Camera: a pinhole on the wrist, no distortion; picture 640 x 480 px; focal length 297.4 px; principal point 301.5 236.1 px. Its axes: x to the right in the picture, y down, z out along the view. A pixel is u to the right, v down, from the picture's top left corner.
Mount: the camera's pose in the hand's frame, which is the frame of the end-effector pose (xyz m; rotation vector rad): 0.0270 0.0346 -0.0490 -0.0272 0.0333 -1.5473
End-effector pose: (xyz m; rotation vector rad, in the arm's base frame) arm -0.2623 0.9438 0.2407 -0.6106 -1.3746 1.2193
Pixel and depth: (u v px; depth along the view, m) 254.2 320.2 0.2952
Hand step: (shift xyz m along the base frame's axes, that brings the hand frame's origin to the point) -0.2769 0.0588 0.0171
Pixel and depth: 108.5 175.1 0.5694
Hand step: -0.5872 -0.1018 -0.2948
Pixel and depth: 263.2 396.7 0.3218
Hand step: -0.3177 0.1319 0.0604
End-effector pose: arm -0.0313 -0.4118 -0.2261 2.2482 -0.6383 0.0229
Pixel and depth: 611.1 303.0 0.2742
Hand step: 0.1655 -0.0588 -0.3033
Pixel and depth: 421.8 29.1 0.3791
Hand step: -0.1951 -0.0695 -0.3686
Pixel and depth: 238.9 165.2 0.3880
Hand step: -0.1586 -0.2801 -0.1711
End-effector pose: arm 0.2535 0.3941 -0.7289 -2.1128 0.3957 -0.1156
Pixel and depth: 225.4 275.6 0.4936
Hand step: 0.1688 0.2407 -0.3831
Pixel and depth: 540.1 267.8 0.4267
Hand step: 0.2517 0.4228 0.0464
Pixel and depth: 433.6 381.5 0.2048
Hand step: 0.1777 0.1046 -0.0467
